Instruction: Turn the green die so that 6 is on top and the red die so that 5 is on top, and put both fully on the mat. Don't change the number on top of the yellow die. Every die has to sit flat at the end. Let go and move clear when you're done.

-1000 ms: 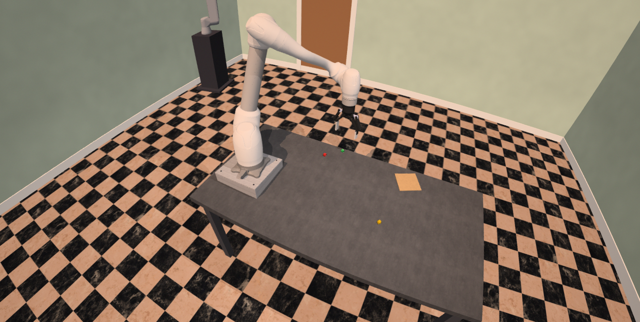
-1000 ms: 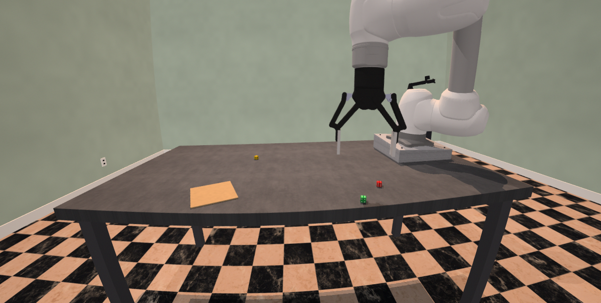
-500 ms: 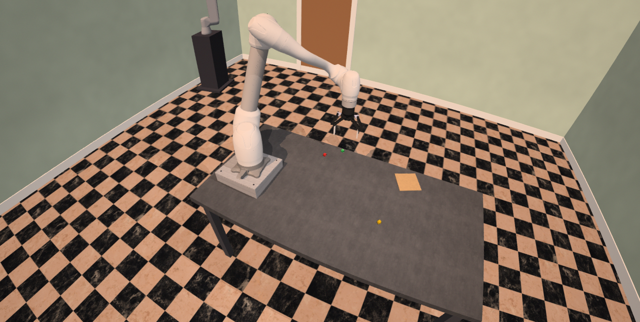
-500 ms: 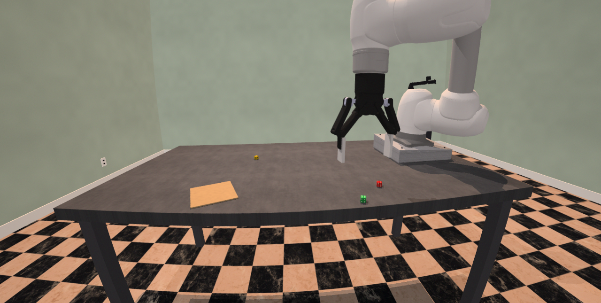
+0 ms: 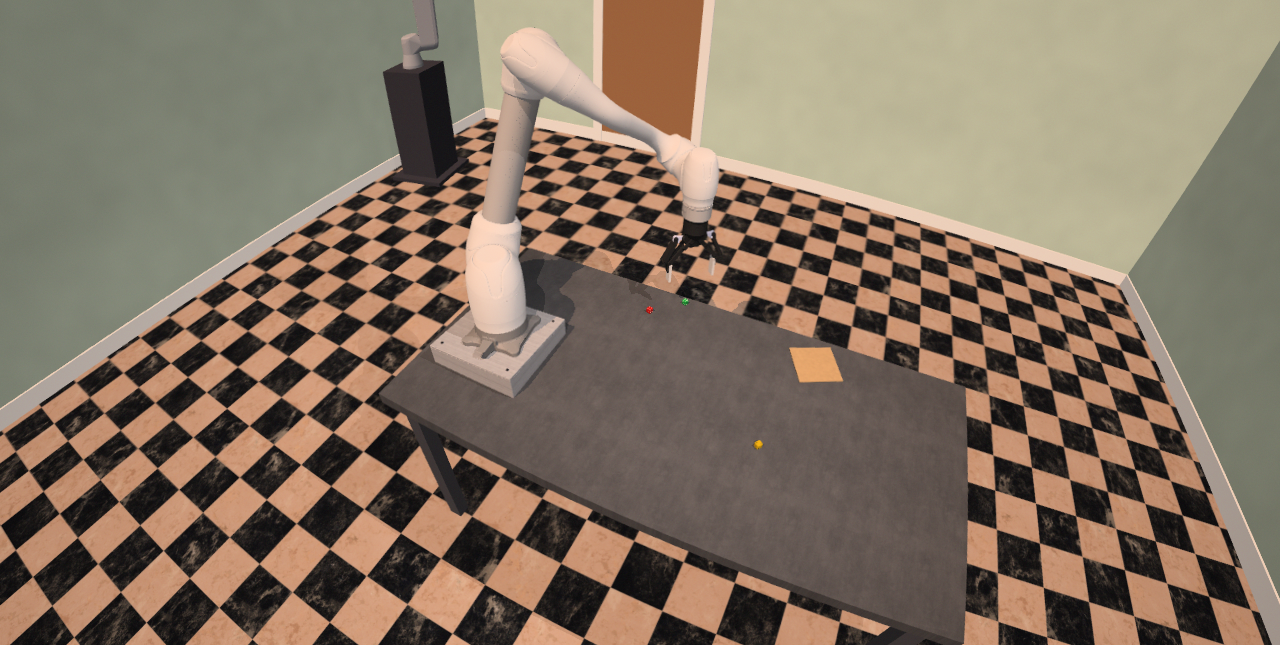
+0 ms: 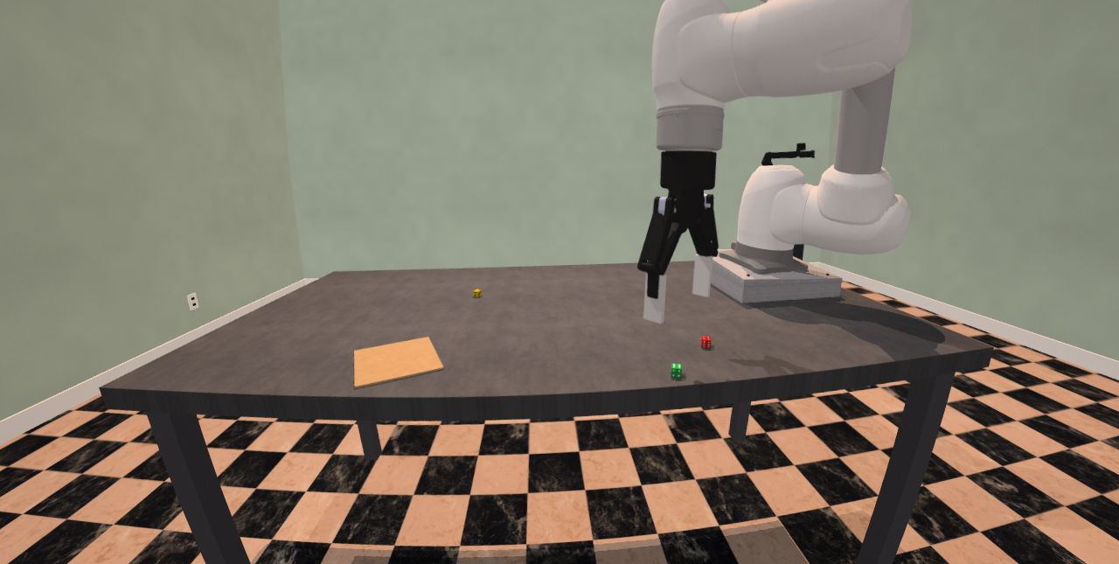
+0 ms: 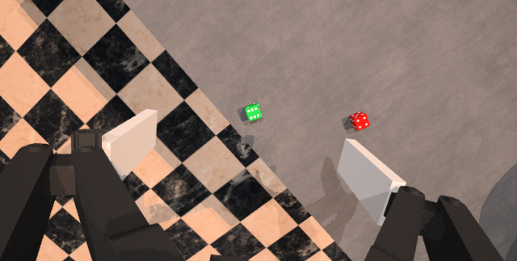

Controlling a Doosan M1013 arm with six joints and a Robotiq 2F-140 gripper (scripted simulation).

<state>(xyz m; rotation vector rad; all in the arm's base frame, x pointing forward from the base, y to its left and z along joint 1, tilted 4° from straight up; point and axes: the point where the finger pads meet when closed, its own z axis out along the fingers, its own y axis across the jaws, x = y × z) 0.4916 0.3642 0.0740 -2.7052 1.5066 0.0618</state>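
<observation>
Right now my hand is 12 cm above the green die. The rest, counted from my hand: yellow die: 29 cm ahead, 51 cm to the right, 12 cm below; red die: 11 cm behind, 8 cm to the right, 12 cm below; orange mat: 44 cm ahead, 16 cm to the right, 12 cm below.
</observation>
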